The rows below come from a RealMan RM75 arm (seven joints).
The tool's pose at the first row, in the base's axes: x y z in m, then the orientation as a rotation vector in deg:
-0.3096 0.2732 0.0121 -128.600 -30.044 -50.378
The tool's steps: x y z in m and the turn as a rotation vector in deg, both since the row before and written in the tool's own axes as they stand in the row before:
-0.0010 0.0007 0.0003 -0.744 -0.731 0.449
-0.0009 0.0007 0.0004 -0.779 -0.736 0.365
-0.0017 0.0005 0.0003 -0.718 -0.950 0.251
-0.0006 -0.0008 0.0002 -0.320 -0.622 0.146
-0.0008 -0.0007 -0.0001 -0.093 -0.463 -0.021
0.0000 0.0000 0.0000 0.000 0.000 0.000
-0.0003 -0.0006 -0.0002 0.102 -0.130 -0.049
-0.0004 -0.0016 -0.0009 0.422 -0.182 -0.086
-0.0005 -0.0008 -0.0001 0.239 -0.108 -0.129
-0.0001 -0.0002 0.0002 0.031 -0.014 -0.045
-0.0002 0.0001 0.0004 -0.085 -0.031 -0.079
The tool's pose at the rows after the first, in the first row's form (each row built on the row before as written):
-0.3098 0.2728 0.0109 -129.706 -29.608 -49.691
-0.3099 0.2725 0.0097 -130.836 -29.257 -49.048
-0.3107 0.2721 0.0081 -132.013 -29.151 -48.189
-0.3115 0.2727 0.0079 -132.643 -29.149 -47.565
-0.3125 0.2730 0.0077 -132.969 -29.346 -47.097
-0.3125 0.2730 0.0077 -132.969 -29.346 -47.097
-0.3131 0.2733 0.0079 -132.940 -29.491 -46.930
-0.3146 0.2738 0.0089 -132.643 -29.798 -46.583
-0.3154 0.2742 0.0090 -132.470 -30.070 -46.419
-0.3155 0.2745 0.0089 -132.445 -30.139 -46.411
-0.3154 0.2747 0.0085 -132.532 -30.222 -46.451

